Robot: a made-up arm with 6 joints. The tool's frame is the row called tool.
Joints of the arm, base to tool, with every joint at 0 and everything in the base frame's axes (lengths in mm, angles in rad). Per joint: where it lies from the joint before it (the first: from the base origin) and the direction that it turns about. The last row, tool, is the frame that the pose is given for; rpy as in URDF.
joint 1: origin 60.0 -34.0 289.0 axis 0 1 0
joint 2: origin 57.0 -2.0 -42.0 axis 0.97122 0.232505 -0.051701
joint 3: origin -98.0 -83.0 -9.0 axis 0 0 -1
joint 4: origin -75.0 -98.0 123.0 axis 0 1 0
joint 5: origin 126.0 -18.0 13.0 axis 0 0 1
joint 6: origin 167.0 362.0 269.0 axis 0 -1 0
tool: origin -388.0 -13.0 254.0 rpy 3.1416 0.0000 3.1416
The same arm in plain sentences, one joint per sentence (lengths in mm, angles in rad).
The arm has six revolute joints in a row. What follows holds with every joint at zero, and every direction is one of the base frame's.
The first joint is mounted 60 mm along +x and 34 mm along -y and 289 mm along +z from the base frame's origin and rotates about +y.
The second joint is mounted 57 mm along +x and 2 mm along -y and 42 mm along -z from the first joint and rotates about the direction (0.97122, 0.232505, -0.051701).
The third joint is mounted 98 mm along -x and 83 mm along -y and 9 mm along -z from the second joint and rotates about -z.
The fourth joint is mounted 75 mm along -x and 98 mm along -y and 123 mm along +z from the third joint and rotates about +y.
The fifth joint is mounted 126 mm along +x and 18 mm along -y and 13 mm along +z from the fourth joint and rotates about +z.
The sixth joint is mounted 167 mm along +x and 362 mm along +y and 269 mm along +z from the fifth joint and rotates about -y.
The tool frame, which is the frame that the pose is given for, is mounted 388 mm along -x and 13 mm along -y and 254 mm along +z from the sixth joint; its axes are the base frame's turned by roll -3.1416, pitch 0 and yaw -3.1416 rad (as in URDF: about the fixed x, then y, then z).

